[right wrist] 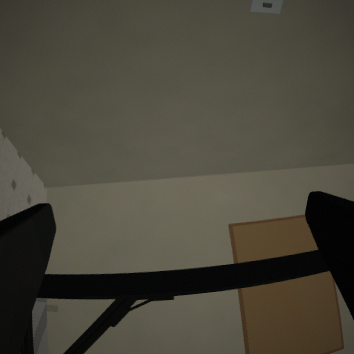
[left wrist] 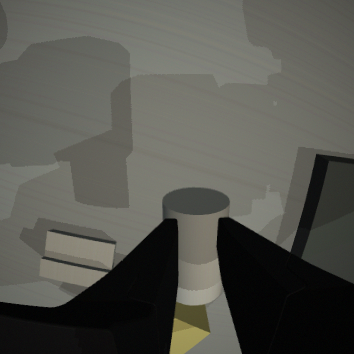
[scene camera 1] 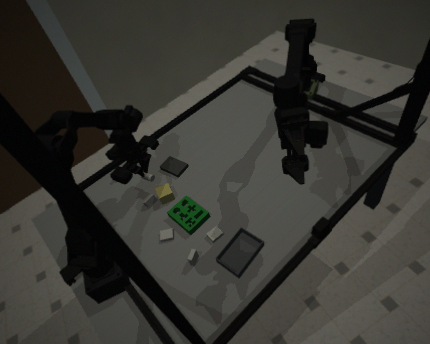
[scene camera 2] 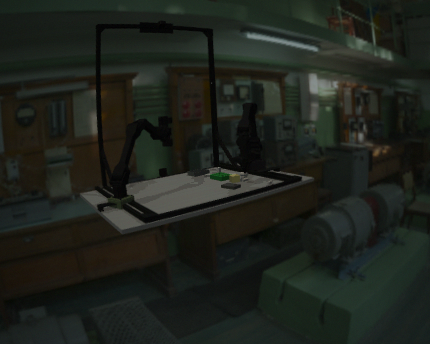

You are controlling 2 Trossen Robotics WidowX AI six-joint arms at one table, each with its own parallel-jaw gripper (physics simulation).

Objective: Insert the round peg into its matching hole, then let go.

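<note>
The round peg is a pale cylinder with a grey end. My left gripper is shut on it; the peg's end stands out past the fingertips in the left wrist view. In scene camera 1 they are low over the table, up and left of the green board. The green board has several shaped holes; they are too dark and small there to tell which is the round one. The board does not show in the left wrist view. My right gripper is open and empty, far from the board.
A yellow block lies between peg and board. A dark flat plate lies beyond it. Pale pieces lie around the board. A dark tray lies lower right.
</note>
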